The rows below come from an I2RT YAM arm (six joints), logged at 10 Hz.
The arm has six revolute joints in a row. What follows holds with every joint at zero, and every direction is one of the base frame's. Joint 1 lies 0.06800 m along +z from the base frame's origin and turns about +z. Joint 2 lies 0.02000 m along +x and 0.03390 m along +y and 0.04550 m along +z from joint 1 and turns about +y. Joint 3 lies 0.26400 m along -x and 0.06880 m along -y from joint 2 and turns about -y. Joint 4 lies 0.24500 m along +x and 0.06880 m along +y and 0.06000 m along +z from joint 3 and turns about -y. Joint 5 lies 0.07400 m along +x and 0.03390 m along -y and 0.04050 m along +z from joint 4 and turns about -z. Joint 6 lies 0.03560 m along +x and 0.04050 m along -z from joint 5 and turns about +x. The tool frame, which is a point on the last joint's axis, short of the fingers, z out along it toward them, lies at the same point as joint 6; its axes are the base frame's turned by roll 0.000, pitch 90.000 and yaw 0.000 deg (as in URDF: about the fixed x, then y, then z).
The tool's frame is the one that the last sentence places.
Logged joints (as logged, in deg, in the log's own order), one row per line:
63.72, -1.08, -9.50, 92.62, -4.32, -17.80
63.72, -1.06, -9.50, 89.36, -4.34, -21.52
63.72, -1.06, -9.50, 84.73, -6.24, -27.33
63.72, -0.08, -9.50, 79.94, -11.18, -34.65
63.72, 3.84, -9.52, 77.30, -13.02, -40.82
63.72, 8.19, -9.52, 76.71, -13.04, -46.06
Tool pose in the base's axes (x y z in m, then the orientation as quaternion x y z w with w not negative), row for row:
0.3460, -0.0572, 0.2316, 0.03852, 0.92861, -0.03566, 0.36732
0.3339, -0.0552, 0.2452, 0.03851, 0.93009, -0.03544, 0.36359
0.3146, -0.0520, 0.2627, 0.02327, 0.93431, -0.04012, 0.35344
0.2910, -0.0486, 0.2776, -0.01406, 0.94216, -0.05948, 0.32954
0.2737, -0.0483, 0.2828, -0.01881, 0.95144, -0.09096, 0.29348
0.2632, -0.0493, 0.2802, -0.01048, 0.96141, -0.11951, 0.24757
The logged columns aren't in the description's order. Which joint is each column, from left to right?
Columns, left to right: joint 3, joint 5, joint 1, joint 2, joint 6, joint 4.
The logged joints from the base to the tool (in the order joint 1, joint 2, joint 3, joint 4, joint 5, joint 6), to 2 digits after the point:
-9.50, 92.62, 63.72, -17.80, -1.08, -4.32
-9.50, 89.36, 63.72, -21.52, -1.06, -4.34
-9.50, 84.73, 63.72, -27.33, -1.06, -6.24
-9.50, 79.94, 63.72, -34.65, -0.08, -11.18
-9.52, 77.30, 63.72, -40.82, 3.84, -13.02
-9.52, 76.71, 63.72, -46.06, 8.19, -13.04

